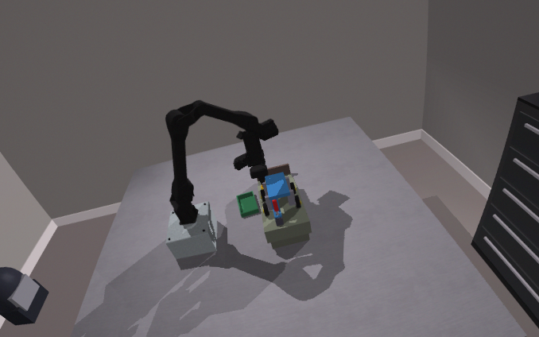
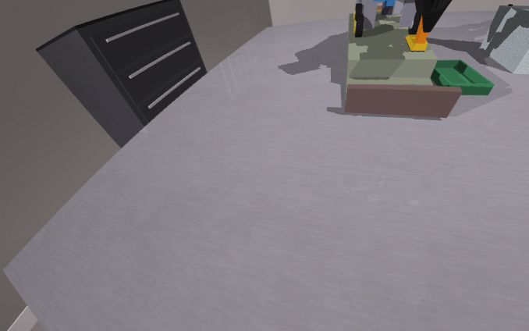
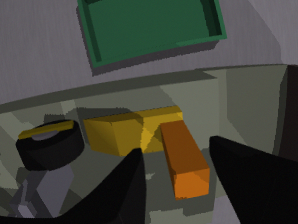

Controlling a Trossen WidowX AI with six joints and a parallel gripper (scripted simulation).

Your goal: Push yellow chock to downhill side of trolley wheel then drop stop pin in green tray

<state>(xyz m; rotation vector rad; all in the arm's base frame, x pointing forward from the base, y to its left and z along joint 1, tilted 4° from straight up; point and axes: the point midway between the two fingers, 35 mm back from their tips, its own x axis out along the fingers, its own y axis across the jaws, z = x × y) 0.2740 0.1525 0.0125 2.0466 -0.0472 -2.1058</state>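
My gripper tip is now 210 mm to the left of the red-headed stop pin, 60 mm short of it and 30 mm below it. The rest, counted from my gripper tip: ramp 110 mm to the right, 60 mm ahead, 50 mm below; then trolley 110 mm to the right, 60 mm ahead, 10 mm above; then green tray 100 mm below, 80 mm behind, 20 mm to the right.
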